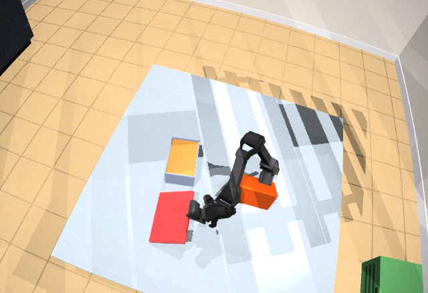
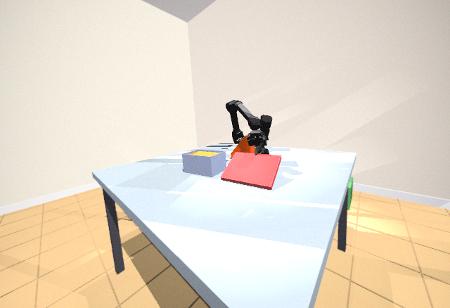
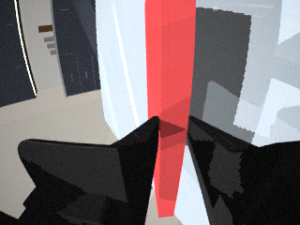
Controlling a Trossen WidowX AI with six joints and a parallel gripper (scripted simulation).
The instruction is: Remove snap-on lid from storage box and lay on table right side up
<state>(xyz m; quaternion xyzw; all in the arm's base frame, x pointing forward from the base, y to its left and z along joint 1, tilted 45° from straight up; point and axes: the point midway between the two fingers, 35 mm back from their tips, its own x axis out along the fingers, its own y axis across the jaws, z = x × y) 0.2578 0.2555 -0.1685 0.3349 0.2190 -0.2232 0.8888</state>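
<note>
My gripper tip is now 70 mm short of the red lid, 20 mm to the right of it and 40 mm above it. From my gripper tip the other things lie so: grey-blue storage box (130 mm ahead, 270 mm to the right, 40 mm below).
</note>
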